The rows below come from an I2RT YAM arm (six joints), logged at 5 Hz.
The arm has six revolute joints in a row. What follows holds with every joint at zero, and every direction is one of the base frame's.
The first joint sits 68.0 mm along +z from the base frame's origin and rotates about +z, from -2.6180 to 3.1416 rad.
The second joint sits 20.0 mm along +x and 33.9 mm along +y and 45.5 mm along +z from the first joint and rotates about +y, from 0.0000 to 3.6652 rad.
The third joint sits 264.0 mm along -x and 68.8 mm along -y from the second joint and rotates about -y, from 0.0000 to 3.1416 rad.
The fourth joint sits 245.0 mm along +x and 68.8 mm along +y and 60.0 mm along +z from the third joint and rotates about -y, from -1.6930 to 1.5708 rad.
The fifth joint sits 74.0 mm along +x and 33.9 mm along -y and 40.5 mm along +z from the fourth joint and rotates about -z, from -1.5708 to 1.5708 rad.
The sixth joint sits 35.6 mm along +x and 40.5 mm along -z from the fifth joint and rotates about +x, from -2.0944 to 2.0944 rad.
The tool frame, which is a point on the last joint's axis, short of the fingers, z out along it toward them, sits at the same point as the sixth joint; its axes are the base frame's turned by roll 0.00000, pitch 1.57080 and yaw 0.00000 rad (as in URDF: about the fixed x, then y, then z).
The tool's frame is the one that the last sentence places.
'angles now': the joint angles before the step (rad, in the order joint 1, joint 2, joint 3, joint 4, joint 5, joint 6). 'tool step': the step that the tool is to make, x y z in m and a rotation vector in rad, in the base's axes. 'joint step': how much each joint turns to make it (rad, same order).
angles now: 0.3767, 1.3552, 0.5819, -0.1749, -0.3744, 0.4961
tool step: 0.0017, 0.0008, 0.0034, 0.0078, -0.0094, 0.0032
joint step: -0.0002, -0.0027, 0.0101, -0.0014, -0.0051, -0.0006
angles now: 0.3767, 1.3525, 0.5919, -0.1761, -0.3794, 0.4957
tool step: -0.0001, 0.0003, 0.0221, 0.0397, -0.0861, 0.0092
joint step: 0.0000, -0.0710, 0.0201, 0.0020, -0.0099, -0.0042
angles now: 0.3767, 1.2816, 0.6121, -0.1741, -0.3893, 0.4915
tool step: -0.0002, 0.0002, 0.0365, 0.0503, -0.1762, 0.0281
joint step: 0.0000, -0.0986, 0.0371, 0.0333, -0.0080, -0.0351
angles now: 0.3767, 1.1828, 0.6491, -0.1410, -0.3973, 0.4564
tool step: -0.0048, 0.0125, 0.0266, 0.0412, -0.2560, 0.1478
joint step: 0.0478, -0.0572, 0.0006, 0.1464, -0.0507, -0.1163
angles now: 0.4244, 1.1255, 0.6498, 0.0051, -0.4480, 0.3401
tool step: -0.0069, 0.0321, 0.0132, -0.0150, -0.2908, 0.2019
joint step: 0.1235, 0.0248, -0.0001, 0.1929, -0.0172, -0.1865
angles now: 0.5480, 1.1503, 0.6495, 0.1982, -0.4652, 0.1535
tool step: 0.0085, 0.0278, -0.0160, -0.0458, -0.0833, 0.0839
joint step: 0.0704, 0.1319, 0.0137, 0.1208, 0.0120, -0.0941
